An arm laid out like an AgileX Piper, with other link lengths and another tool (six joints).
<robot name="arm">
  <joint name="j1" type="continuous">
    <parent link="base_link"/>
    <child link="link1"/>
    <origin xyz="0 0 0.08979"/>
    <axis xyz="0 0 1"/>
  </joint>
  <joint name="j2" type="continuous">
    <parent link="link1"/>
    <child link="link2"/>
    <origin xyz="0 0 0" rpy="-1.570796 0 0"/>
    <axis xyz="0 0 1"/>
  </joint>
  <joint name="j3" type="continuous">
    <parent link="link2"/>
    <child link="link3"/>
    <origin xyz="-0.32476 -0.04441 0"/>
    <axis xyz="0 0 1"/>
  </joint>
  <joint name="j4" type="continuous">
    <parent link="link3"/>
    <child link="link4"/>
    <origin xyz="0.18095 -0.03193 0" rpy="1.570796 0 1.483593"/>
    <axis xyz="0 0 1"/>
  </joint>
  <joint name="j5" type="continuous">
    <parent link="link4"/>
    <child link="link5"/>
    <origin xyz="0 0 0" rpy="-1.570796 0 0"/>
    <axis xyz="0 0 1"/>
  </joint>
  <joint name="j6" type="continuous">
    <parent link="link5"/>
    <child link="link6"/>
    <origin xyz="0 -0.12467 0" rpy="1.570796 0 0"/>
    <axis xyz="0 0 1"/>
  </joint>
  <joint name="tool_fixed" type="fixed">
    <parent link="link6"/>
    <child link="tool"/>
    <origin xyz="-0.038 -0.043 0.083" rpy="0.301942 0 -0.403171"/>
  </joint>
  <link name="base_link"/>
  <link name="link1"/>
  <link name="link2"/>
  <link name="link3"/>
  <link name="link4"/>
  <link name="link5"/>
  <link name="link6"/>
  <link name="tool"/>
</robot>
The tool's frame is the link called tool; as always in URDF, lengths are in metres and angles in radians. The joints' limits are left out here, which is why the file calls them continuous.
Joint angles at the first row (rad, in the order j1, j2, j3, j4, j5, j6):
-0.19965, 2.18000, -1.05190, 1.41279, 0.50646, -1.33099
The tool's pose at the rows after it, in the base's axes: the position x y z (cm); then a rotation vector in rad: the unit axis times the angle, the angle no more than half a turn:
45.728, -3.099, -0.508, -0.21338, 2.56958, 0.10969
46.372, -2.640, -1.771, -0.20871, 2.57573, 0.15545
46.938, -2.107, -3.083, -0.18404, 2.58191, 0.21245
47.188, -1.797, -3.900, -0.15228, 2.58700, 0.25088
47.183, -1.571, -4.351, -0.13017, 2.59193, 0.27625
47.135, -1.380, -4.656, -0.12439, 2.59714, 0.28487
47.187, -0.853, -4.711, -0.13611, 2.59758, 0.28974
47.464, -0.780, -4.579, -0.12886, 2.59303, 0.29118
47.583, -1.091, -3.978, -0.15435, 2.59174, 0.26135
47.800, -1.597, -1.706, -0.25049, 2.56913, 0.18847
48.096, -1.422, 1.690, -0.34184, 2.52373, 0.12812
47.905, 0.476, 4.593, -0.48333, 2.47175, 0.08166
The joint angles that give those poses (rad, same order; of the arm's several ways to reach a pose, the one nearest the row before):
-0.20546, 2.23663, -1.08823, 1.41284, 0.52144, -1.33395
-0.20543, 2.28404, -1.12335, 1.42176, 0.55093, -1.33360
-0.20545, 2.33227, -1.15510, 1.44644, 0.58486, -1.33369
-0.20545, 2.36057, -1.16923, 1.47329, 0.60515, -1.33368
-0.20543, 2.37419, -1.17117, 1.49131, 0.61801, -1.33372
-0.20232, 2.38162, -1.17120, 1.49821, 0.62039, -1.33365
-0.19085, 2.38364, -1.17315, 1.49953, 0.62040, -1.33242
-0.18765, 2.38440, -1.18308, 1.50053, 0.62048, -1.32248
-0.18764, 2.36819, -1.19288, 1.45467, 0.60577, -1.29300
-0.18765, 2.31096, -1.21066, 1.32534, 0.58548, -1.22953
-0.17652, 2.23242, -1.23115, 1.19777, 0.58459, -1.15094
-0.13240, 2.16048, -1.23653, 1.08767, 0.58808, -1.10548

